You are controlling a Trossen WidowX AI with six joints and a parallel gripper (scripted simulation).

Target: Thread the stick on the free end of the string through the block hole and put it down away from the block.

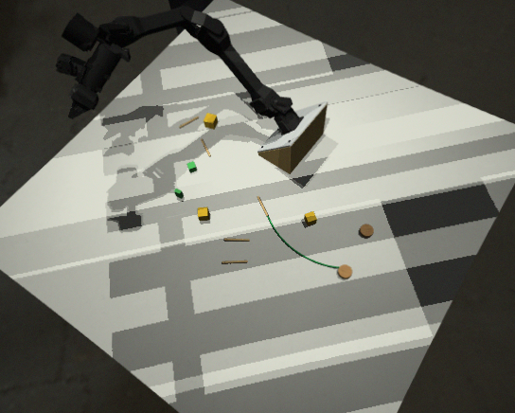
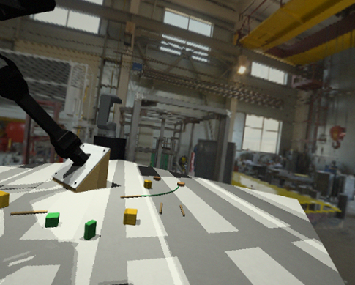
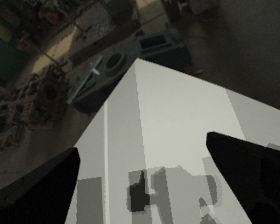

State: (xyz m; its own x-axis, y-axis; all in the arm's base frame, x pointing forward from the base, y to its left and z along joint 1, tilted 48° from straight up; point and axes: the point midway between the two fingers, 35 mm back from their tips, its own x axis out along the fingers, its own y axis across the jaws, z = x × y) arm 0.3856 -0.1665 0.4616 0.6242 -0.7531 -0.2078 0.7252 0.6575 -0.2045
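The thin wooden stick is 110 mm behind my gripper tip, 500 mm to the left of it and 320 mm below it. From my gripper tip the other things lie so: yellow-brown block (320 mm behind, 180 mm to the left, 310 mm below); then green cube (140 mm behind, 220 mm to the left, 310 mm below); then round wooden button (50 mm behind, 810 mm to the left, 320 mm below).
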